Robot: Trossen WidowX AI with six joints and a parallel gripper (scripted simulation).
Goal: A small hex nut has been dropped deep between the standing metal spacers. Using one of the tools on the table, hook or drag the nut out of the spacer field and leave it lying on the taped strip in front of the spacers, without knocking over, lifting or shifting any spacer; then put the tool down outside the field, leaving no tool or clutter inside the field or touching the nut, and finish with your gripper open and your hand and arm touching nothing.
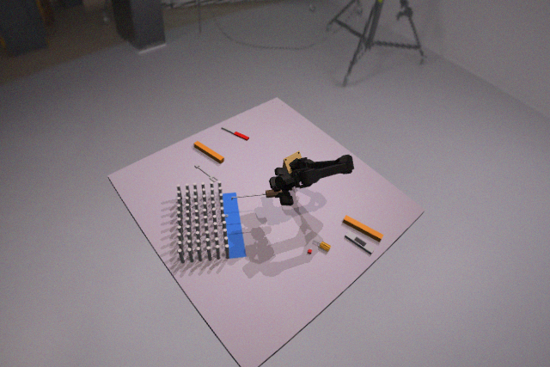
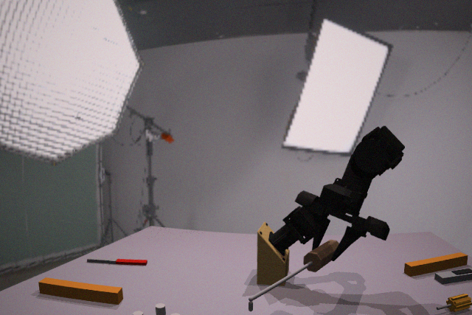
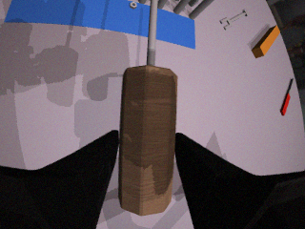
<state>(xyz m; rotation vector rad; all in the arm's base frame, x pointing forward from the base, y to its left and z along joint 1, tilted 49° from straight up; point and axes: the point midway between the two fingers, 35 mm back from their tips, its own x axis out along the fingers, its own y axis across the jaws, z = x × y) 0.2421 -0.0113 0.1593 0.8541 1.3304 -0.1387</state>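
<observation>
The hook tool lies 9 cm ahead of my gripper tip and 6 cm to the right of it. Also, from my gripper tip: red cube: 29 cm to the left, 15 cm below, 3 cm ahead; blue taped strip: 20 cm ahead, 16 cm below, 8 cm to the right; small yellow tool: 32 cm to the left, 15 cm below, 4 cm behind.
</observation>
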